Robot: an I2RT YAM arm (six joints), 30 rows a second.
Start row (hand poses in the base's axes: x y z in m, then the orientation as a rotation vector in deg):
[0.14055, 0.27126, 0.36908, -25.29, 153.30, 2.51]
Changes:
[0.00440, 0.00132, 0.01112, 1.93, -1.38, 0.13]
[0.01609, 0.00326, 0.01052, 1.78, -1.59, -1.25]
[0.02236, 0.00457, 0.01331, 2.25, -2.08, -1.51]
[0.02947, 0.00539, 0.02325, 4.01, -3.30, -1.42]
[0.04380, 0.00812, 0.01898, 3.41, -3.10, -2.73]
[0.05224, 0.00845, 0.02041, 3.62, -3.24, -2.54]
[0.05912, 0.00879, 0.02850, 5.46, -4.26, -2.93]
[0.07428, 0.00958, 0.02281, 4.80, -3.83, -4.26]
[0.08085, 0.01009, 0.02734, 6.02, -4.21, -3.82]
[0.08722, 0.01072, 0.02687, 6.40, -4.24, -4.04]
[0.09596, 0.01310, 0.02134, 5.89, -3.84, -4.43]
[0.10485, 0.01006, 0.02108, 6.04, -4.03, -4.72]
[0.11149, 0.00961, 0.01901, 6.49, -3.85, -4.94]
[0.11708, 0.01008, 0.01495, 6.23, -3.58, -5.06]
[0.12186, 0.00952, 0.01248, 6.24, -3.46, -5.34]
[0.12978, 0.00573, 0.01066, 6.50, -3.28, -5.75]
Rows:
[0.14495, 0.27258, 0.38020, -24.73, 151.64, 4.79]
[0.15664, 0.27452, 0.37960, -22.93, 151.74, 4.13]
[0.16291, 0.27583, 0.38239, -22.39, 151.24, 4.56]
[0.17002, 0.27665, 0.39233, -21.86, 149.74, 6.61]
[0.18435, 0.27938, 0.38806, -20.34, 150.28, 5.49]
[0.19279, 0.27971, 0.38949, -20.51, 150.08, 5.78]
[0.19967, 0.28005, 0.39758, -19.35, 148.83, 7.82]
[0.21483, 0.28084, 0.39189, -17.84, 149.59, 6.68]
[0.22140, 0.28135, 0.39642, -18.01, 148.93, 8.30]
[0.22777, 0.28198, 0.39595, -17.61, 148.86, 8.72]
[0.23651, 0.28436, 0.39042, -17.28, 149.41, 8.05]
[0.24540, 0.28132, 0.39016, -16.84, 149.24, 8.11]
[0.25204, 0.28087, 0.38809, -16.42, 149.37, 8.68]
[0.25763, 0.28134, 0.38403, -16.35, 149.70, 8.37]
[0.26241, 0.28078, 0.38156, -15.99, 149.86, 8.33]
[0.27033, 0.27699, 0.37974, -15.38, 150.04, 8.60]

